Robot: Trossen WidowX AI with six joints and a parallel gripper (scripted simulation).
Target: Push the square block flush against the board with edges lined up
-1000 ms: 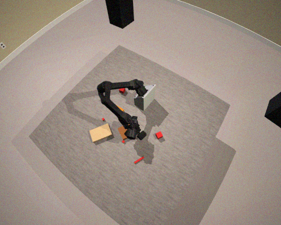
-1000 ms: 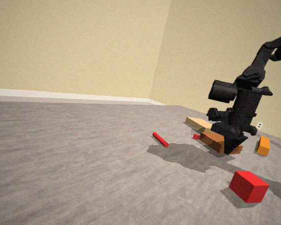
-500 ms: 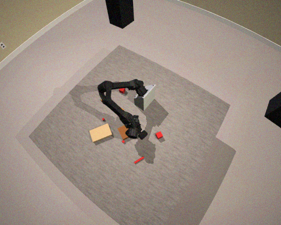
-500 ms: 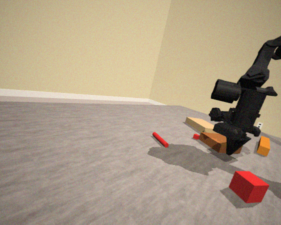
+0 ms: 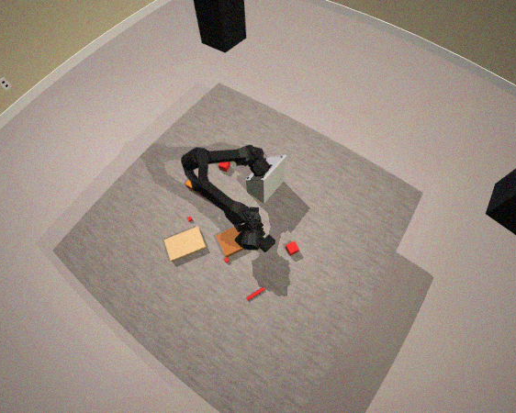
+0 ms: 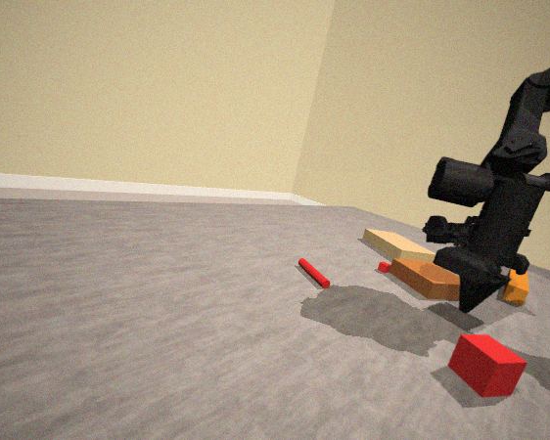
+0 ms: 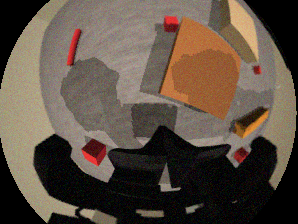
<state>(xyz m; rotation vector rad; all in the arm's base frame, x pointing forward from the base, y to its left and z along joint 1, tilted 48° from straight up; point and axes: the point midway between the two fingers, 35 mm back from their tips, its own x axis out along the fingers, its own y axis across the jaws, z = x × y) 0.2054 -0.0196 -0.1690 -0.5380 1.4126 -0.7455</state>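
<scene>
Now: gripper tip 8 cm short of the square block, 7 cm to the left of it and 1 cm below it. The rest, counted from my gripper tip: red stick (18 cm ahead, 15 cm to the left); then thin orange bar (3 cm behind, 31 cm to the right, 1 cm above); then tan flat slab (21 cm ahead, 22 cm to the right, 1 cm above).
</scene>
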